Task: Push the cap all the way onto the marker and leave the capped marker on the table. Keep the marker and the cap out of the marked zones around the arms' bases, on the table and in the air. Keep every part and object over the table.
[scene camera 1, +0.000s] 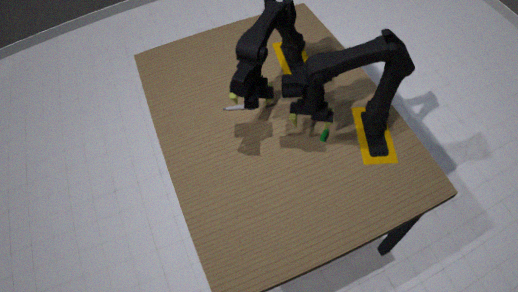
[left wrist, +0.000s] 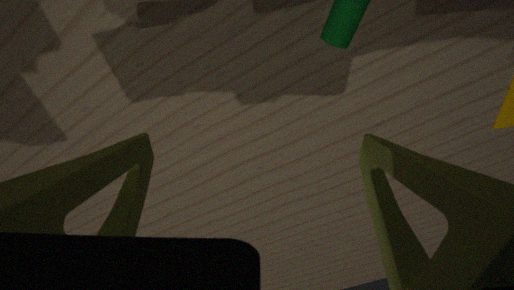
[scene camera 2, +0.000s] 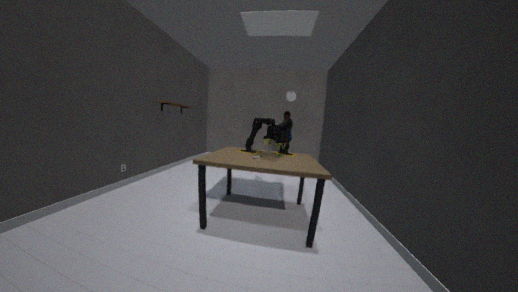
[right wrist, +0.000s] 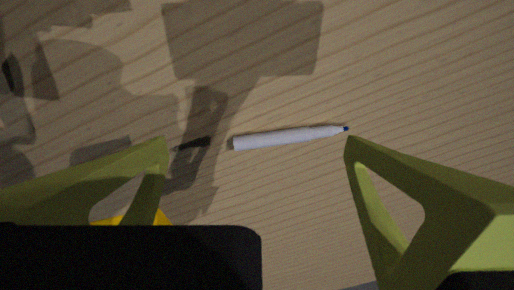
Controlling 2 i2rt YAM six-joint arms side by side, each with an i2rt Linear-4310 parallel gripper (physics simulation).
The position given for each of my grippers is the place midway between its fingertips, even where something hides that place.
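Observation:
I can see my left gripper (scene camera 1: 310,128), and the left wrist view shows my left gripper (left wrist: 256,145) too. My right gripper (right wrist: 256,145) is visible, and so is a pale marker (right wrist: 301,134), while in the left wrist view the marker is out of frame.

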